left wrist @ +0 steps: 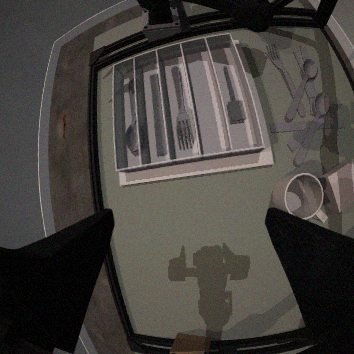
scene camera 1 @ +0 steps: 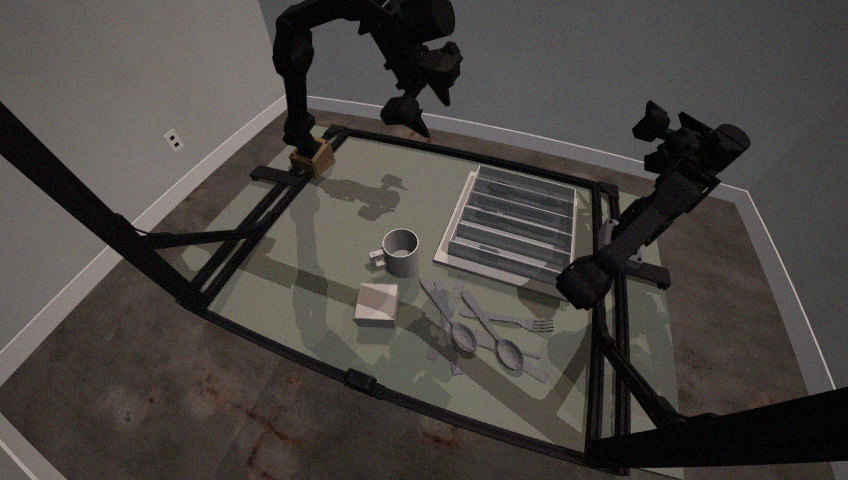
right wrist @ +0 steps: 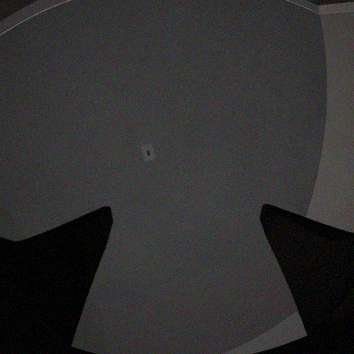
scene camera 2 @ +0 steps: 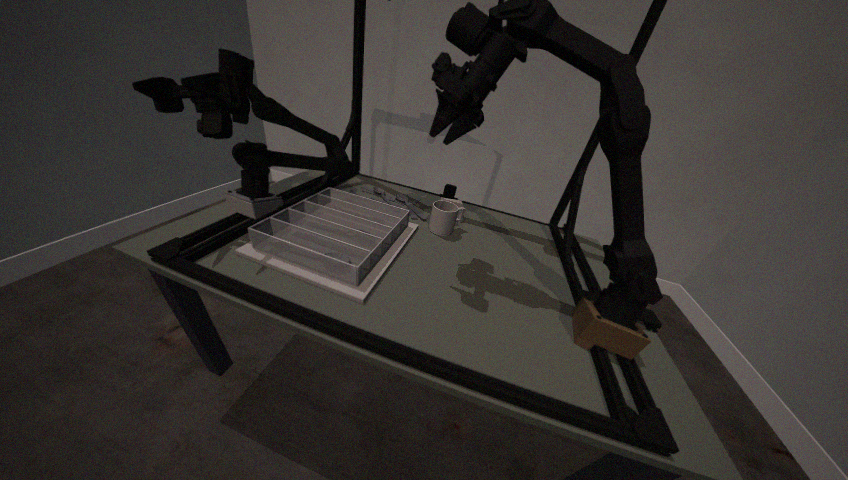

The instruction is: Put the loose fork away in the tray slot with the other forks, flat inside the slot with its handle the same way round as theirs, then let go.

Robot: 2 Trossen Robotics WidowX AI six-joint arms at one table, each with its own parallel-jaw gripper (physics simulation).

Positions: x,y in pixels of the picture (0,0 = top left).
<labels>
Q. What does the white box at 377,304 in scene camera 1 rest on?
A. The table.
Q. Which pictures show my left gripper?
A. The left wrist view, scene camera 1 and scene camera 2 only.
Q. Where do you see a mug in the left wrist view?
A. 301,194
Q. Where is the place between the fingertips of my right gripper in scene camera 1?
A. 665,107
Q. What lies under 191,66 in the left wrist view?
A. A cutlery tray.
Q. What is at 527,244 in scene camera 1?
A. A cutlery tray.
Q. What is my right gripper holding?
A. Nothing.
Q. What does the mug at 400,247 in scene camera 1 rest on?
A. The table.
</labels>
